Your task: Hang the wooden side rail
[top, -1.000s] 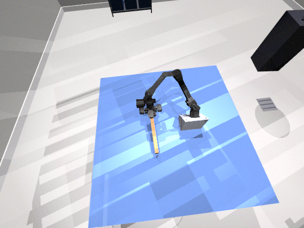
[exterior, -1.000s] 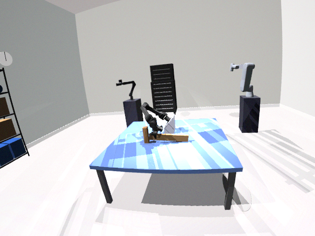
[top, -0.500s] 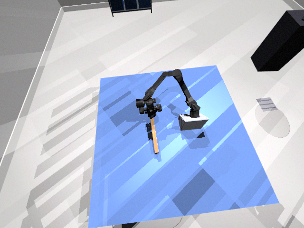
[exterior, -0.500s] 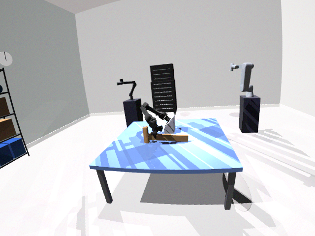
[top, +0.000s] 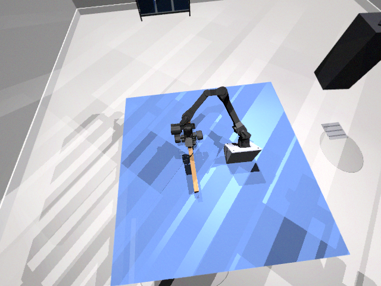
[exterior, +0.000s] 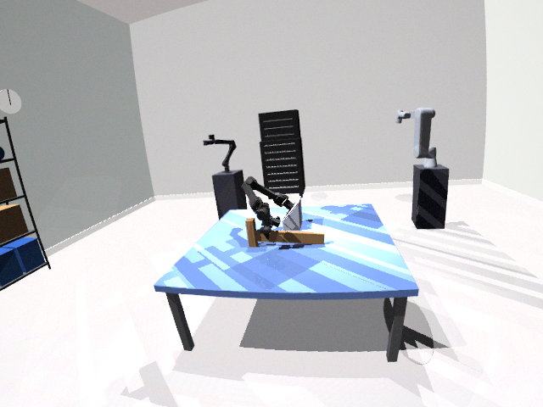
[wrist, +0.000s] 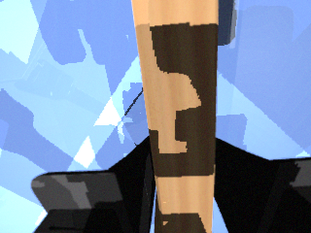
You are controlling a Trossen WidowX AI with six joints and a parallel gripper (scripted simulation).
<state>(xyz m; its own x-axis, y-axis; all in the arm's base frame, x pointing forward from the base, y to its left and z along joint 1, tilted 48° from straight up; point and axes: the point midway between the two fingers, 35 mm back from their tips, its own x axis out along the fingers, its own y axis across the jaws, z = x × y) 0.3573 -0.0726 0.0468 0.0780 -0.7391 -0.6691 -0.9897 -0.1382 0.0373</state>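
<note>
My gripper tip is now 10 cm to the left of the headboard post, 4 cm below it and 1 cm short of it.
</note>
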